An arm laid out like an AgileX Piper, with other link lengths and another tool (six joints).
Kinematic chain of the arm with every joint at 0, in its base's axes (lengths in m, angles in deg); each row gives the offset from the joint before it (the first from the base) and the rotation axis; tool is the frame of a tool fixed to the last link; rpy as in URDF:
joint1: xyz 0 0 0.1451 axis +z
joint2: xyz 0 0 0 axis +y
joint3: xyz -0.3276 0 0.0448 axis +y
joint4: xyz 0.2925 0 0.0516 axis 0.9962 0 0.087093
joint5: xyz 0 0 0 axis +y
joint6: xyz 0.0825 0 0.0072 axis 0.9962 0 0.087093
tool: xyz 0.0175 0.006 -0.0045 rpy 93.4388 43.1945 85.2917
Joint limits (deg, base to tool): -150..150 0..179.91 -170..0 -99.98..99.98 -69.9..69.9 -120..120
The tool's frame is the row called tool.
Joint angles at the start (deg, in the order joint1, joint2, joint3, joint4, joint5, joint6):
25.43 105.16 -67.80 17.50 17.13 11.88
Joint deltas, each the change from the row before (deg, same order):
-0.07 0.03 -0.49 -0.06 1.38 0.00
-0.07 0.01 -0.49 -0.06 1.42 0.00
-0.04 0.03 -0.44 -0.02 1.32 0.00
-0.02 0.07 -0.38 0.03 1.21 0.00
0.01 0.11 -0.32 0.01 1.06 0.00
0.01 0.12 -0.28 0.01 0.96 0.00
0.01 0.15 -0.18 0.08 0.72 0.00
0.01 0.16 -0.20 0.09 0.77 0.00
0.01 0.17 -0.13 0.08 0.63 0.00
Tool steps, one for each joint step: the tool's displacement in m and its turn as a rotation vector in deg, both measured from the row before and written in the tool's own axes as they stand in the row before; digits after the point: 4 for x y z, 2 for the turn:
0.0000 0.0006 -0.0010 0.75 0.53 -0.14
0.0000 0.0006 -0.0012 0.77 0.54 -0.15
0.0002 0.0004 -0.0009 0.74 0.54 -0.13
0.0004 0.0002 -0.0005 0.73 0.54 -0.09
0.0006 0.0000 0.0000 0.70 0.50 -0.11
0.0006 -0.0001 0.0002 0.66 0.46 -0.10
0.0005 -0.0003 0.0007 0.57 0.41 -0.01
0.0006 -0.0003 0.0007 0.60 0.44 -0.01
0.0005 -0.0005 0.0010 0.56 0.38 0.00

